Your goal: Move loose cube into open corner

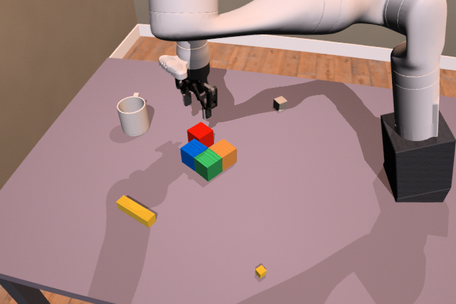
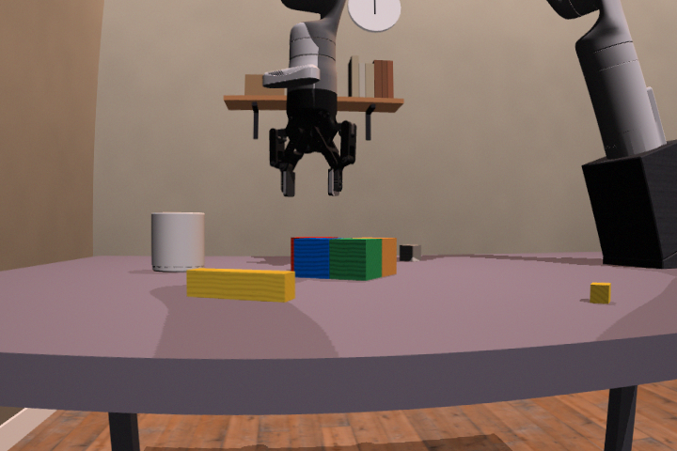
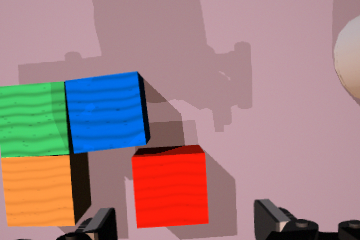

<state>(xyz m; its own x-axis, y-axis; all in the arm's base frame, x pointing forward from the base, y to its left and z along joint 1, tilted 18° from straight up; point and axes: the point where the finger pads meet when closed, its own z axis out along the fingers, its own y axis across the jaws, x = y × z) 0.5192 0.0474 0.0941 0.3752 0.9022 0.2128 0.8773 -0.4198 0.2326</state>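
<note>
My gripper is now 10 cm above the red cube and 1 cm past it. Round my hand: orange cube: 10 cm below, 9 cm behind, 4 cm to the left; blue cube: 10 cm below, 7 cm to the left, 2 cm behind; green cube: 10 cm below, 9 cm to the left, 7 cm behind.
</note>
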